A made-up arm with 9 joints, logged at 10 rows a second.
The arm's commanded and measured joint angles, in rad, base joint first. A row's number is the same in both.
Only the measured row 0 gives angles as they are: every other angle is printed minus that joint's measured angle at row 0.
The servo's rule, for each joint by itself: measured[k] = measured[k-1] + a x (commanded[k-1-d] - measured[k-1]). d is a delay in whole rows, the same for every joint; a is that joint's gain. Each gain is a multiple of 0.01, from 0.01 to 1. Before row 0 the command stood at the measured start. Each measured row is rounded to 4 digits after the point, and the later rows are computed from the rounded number. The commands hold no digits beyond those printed.
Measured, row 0:
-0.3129, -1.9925, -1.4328, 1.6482, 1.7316, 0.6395, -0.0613, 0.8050, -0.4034
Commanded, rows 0 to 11:
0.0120, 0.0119, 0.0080, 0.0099, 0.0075, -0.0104, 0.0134, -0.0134, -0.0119
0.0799, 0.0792, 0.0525, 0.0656, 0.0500, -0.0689, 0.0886, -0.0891, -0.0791
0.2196, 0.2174, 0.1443, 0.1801, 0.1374, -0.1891, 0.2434, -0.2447, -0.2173
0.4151, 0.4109, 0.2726, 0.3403, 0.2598, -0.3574, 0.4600, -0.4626, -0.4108
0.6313, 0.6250, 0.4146, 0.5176, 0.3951, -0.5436, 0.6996, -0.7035, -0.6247
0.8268, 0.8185, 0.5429, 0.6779, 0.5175, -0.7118, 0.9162, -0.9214, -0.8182
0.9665, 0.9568, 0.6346, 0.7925, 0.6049, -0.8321, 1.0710, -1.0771, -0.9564
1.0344, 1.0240, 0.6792, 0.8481, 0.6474, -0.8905, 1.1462, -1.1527, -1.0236
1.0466, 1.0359, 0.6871, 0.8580, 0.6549, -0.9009, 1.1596, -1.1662, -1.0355
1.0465, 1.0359, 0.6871, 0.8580, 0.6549, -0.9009, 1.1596, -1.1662, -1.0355
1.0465, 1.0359, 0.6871, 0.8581, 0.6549, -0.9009, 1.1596, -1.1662, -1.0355
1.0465, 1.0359, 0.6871, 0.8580, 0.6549, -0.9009, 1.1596, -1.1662, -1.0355
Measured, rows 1 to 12:
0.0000, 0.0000, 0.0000, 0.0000, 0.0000, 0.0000, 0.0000, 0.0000, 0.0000
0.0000, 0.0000, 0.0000, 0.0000, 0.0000, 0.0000, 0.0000, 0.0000, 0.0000
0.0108, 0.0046, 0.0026, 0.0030, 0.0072, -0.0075, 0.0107, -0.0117, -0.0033
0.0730, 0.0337, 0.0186, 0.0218, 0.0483, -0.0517, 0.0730, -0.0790, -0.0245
0.2049, 0.1053, 0.0588, 0.0693, 0.1338, -0.1506, 0.2093, -0.2232, -0.0785
0.3941, 0.2245, 0.1272, 0.1506, 0.2548, -0.2995, 0.4099, -0.4315, -0.1715
0.6076, 0.3807, 0.2192, 0.2607, 0.3895, -0.4753, 0.6417, -0.6681, -0.2984
0.8049, 0.5514, 0.3228, 0.3859, 0.5124, -0.6456, 0.8613, -0.8885, -0.4439
0.9503, 0.7095, 0.4226, 0.5079, 0.6012, -0.7799, 1.0291, -1.0526, -0.5874
1.0260, 0.8322, 0.5047, 0.6100, 0.6456, -0.8595, 1.1228, -1.1397, -0.7095
1.0445, 0.9116, 0.5631, 0.6844, 0.6545, -0.8893, 1.1522, -1.1628, -0.8008
1.0463, 0.9601, 0.6028, 0.7365, 0.6549, -0.8977, 1.1581, -1.1658, -0.8665
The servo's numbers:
d 2
a 0.90 0.39 0.32 0.30 0.96 0.72 0.80 0.87 0.28

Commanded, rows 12 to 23:
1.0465, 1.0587, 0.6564, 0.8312, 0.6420, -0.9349, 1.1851, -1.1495, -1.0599
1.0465, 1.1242, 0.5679, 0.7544, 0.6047, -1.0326, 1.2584, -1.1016, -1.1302
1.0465, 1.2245, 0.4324, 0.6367, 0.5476, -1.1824, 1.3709, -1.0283, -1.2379
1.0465, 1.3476, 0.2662, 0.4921, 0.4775, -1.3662, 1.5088, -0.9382, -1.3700
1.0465, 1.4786, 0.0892, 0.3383, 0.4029, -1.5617, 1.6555, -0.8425, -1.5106
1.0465, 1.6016, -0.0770, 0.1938, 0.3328, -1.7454, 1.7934, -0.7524, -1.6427
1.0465, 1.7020, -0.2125, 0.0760, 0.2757, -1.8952, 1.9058, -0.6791, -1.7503
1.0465, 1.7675, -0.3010, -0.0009, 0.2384, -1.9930, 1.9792, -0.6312, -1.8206
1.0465, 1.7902, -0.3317, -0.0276, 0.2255, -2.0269, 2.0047, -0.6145, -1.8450
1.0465, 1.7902, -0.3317, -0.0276, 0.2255, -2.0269, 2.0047, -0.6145, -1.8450
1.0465, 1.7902, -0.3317, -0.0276, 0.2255, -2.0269, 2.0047, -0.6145, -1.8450
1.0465, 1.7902, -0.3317, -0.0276, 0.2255, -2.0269, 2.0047, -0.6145, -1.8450
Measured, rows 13 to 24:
1.0465, 0.9897, 0.6298, 0.7730, 0.6549, -0.9000, 1.1593, -1.1661, -0.9138
1.0465, 1.0077, 0.6481, 0.7985, 0.6549, -0.9006, 1.1595, -1.1662, -0.9479
1.0465, 1.0276, 0.6508, 0.8083, 0.6425, -0.9253, 1.1800, -1.1517, -0.9793
1.0465, 1.0653, 0.6243, 0.7921, 0.6062, -1.0026, 1.2427, -1.1081, -1.0216
1.0465, 1.1274, 0.5629, 0.7455, 0.5499, -1.1321, 1.3453, -1.0387, -1.0822
1.0465, 1.2133, 0.4680, 0.6695, 0.4804, -1.3007, 1.4761, -0.9513, -1.1628
1.0465, 1.3168, 0.3468, 0.5701, 0.4060, -1.4886, 1.6196, -0.8566, -1.2602
1.0465, 1.4279, 0.2112, 0.4572, 0.3357, -1.6735, 1.7586, -0.7659, -1.3673
1.0465, 1.5348, 0.0756, 0.3428, 0.2781, -1.8331, 1.8764, -0.6904, -1.4745
1.0465, 1.6256, -0.0449, 0.2397, 0.2400, -1.9482, 1.9586, -0.6389, -1.5714
1.0465, 1.6898, -0.1367, 0.1595, 0.2261, -2.0049, 1.9955, -0.6177, -1.6480
1.0465, 1.7290, -0.1991, 0.1034, 0.2255, -2.0207, 2.0029, -0.6149, -1.7032

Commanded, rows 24 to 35:
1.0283, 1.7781, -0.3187, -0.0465, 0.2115, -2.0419, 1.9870, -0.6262, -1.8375
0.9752, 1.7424, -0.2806, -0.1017, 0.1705, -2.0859, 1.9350, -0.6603, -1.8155
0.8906, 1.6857, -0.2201, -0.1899, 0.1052, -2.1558, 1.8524, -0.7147, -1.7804
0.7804, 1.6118, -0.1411, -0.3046, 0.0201, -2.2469, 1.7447, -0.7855, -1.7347
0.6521, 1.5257, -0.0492, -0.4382, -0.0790, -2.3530, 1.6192, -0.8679, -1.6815
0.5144, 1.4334, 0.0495, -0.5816, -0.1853, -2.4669, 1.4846, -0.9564, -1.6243
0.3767, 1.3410, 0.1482, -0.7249, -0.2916, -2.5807, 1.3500, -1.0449, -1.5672
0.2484, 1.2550, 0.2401, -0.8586, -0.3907, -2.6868, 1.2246, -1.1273, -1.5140
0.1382, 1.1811, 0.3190, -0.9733, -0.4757, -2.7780, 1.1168, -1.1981, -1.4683
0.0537, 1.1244, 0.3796, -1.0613, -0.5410, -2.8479, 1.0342, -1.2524, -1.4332
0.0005, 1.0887, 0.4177, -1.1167, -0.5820, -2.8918, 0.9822, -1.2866, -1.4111
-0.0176, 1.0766, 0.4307, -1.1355, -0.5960, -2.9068, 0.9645, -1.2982, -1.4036
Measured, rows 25 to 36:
1.0465, 1.7529, -0.2415, 0.0641, 0.2255, -2.0252, 2.0043, -0.6146, -1.7429
1.0465, 1.7674, -0.2704, 0.0366, 0.2255, -2.0264, 2.0046, -0.6145, -1.7715
1.0301, 1.7716, -0.2859, 0.0117, 0.2121, -2.0376, 1.9905, -0.6247, -1.7900
0.9807, 1.7602, -0.2842, -0.0223, 0.1722, -2.0724, 1.9461, -0.6557, -1.7971
0.8996, 1.7311, -0.2637, -0.0726, 0.1079, -2.1324, 1.8711, -0.7070, -1.7924
0.7923, 1.6846, -0.2245, -0.1422, 0.0236, -2.2148, 1.7700, -0.7753, -1.7762
0.6661, 1.6226, -0.1684, -0.2310, -0.0749, -2.3143, 1.6494, -0.8559, -1.7497
0.5296, 1.5488, -0.0987, -0.3362, -0.1809, -2.4242, 1.5176, -0.9433, -1.7146
0.3920, 1.4678, -0.0197, -0.4528, -0.2872, -2.5369, 1.3835, -1.0317, -1.6733
0.2628, 1.3848, 0.0634, -0.5745, -0.3866, -2.6448, 1.2564, -1.1149, -1.6287
0.1507, 1.3054, 0.1452, -0.6941, -0.4721, -2.7407, 1.1447, -1.1873, -1.5838
0.0634, 1.2348, 0.2202, -0.8043, -0.5382, -2.8179, 1.0563, -1.2439, -1.5416

